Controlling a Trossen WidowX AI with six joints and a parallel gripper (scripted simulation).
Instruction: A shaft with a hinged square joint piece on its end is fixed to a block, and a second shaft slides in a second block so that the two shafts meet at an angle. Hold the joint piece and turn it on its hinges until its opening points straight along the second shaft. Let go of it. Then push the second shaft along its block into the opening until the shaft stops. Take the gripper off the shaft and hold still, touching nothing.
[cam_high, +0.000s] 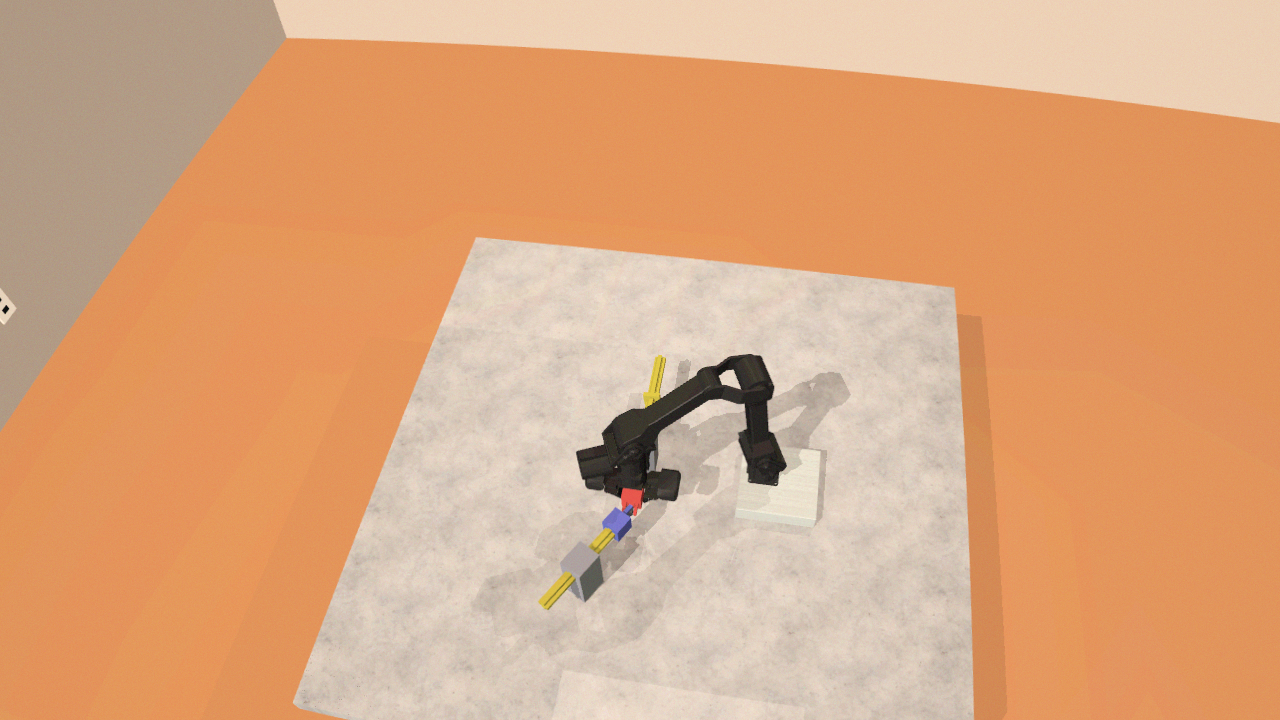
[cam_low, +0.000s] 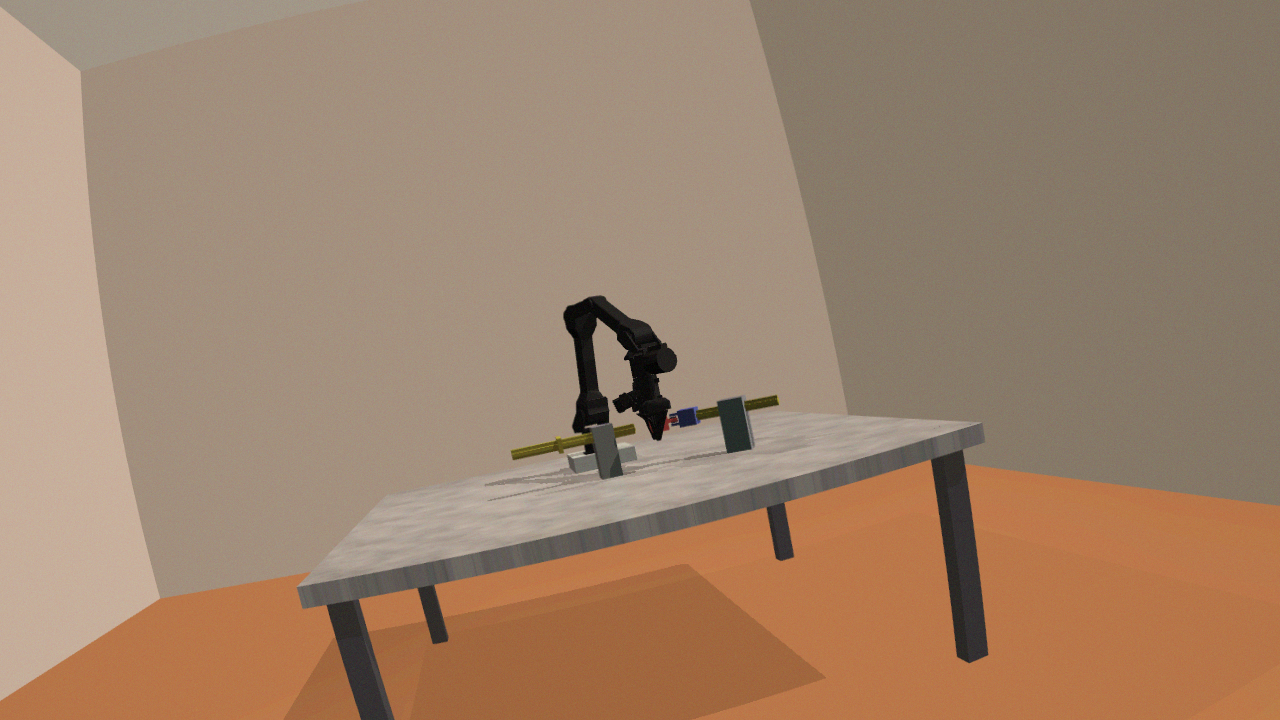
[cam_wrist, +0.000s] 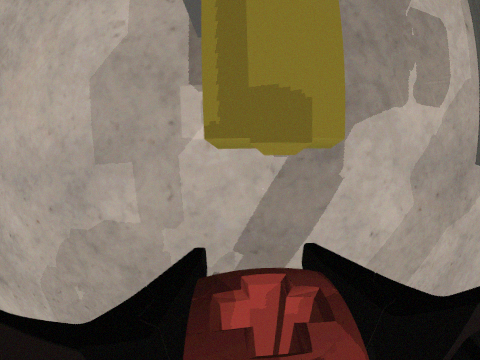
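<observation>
Now: gripper tip 20 mm to the right of the red joint piece and 40 mm below it.
</observation>
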